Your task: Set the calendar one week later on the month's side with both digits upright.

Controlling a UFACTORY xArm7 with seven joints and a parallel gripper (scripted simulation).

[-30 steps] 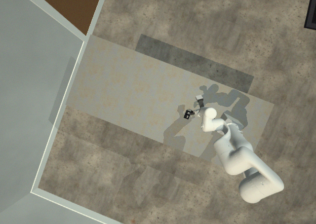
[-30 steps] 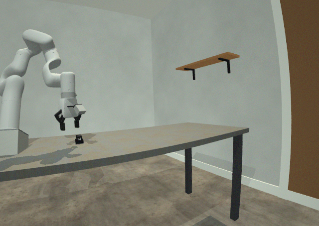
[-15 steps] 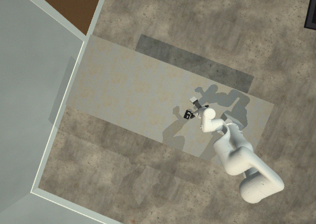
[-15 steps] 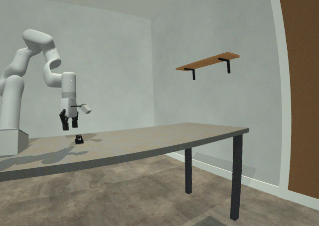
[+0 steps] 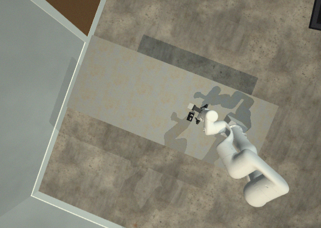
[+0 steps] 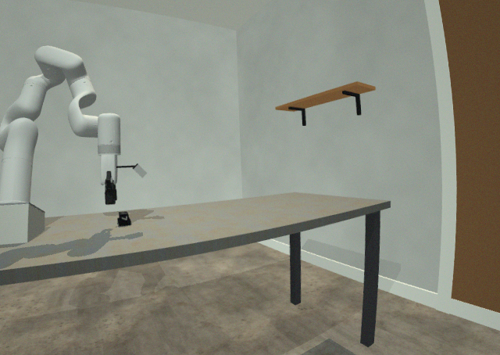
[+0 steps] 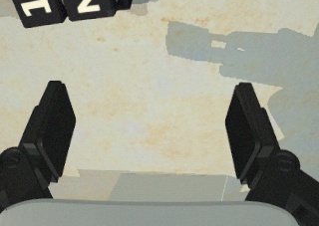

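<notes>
My gripper is now 50 mm short of the black calendar tray, 40 mm to the right of it and 90 mm above it.
</notes>
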